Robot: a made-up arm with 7 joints. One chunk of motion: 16 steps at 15 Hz.
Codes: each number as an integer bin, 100 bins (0 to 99) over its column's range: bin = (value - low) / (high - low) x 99, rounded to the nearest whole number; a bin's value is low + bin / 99 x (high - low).
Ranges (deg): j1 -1.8..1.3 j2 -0.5..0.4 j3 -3..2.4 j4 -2.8..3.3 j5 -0.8..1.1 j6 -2.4..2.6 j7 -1.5..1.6
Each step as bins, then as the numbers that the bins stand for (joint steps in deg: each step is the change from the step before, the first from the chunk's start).
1 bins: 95 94 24 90 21 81 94
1 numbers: 1.175 0.355 -1.691 2.745 -0.397 1.691 1.443
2 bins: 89 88 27 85 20 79 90
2 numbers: 0.987 0.300 -1.527 2.437 -0.416 1.590 1.318
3 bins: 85 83 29 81 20 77 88
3 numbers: 0.862 0.255 -1.418 2.191 -0.416 1.489 1.256
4 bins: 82 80 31 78 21 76 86
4 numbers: 0.768 0.227 -1.309 2.006 -0.397 1.438 1.193
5 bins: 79 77 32 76 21 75 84
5 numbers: 0.674 0.200 -1.255 1.883 -0.397 1.388 1.130
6 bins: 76 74 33 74 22 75 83
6 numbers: 0.580 0.173 -1.200 1.760 -0.378 1.388 1.099
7 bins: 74 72 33 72 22 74 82
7 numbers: 0.517 0.155 -1.200 1.636 -0.378 1.337 1.068
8 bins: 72 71 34 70 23 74 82
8 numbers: 0.455 0.145 -1.145 1.513 -0.359 1.337 1.068
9 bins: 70 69 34 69 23 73 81
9 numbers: 0.392 0.127 -1.145 1.452 -0.359 1.287 1.036
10 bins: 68 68 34 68 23 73 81
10 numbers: 0.329 0.118 -1.145 1.390 -0.359 1.287 1.036
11 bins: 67 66 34 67 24 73 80
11 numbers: 0.298 0.100 -1.145 1.328 -0.339 1.287 1.005
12 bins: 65 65 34 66 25 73 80
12 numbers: 0.235 0.091 -1.145 1.267 -0.320 1.287 1.005
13 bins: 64 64 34 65 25 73 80
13 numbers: 0.204 0.082 -1.145 1.205 -0.320 1.287 1.005
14 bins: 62 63 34 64 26 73 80
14 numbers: 0.141 0.073 -1.145 1.143 -0.301 1.287 1.005
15 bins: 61 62 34 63 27 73 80
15 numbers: 0.110 0.064 -1.145 1.082 -0.282 1.287 1.005
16 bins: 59 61 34 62 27 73 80
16 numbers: 0.047 0.055 -1.145 1.020 -0.282 1.287 1.005
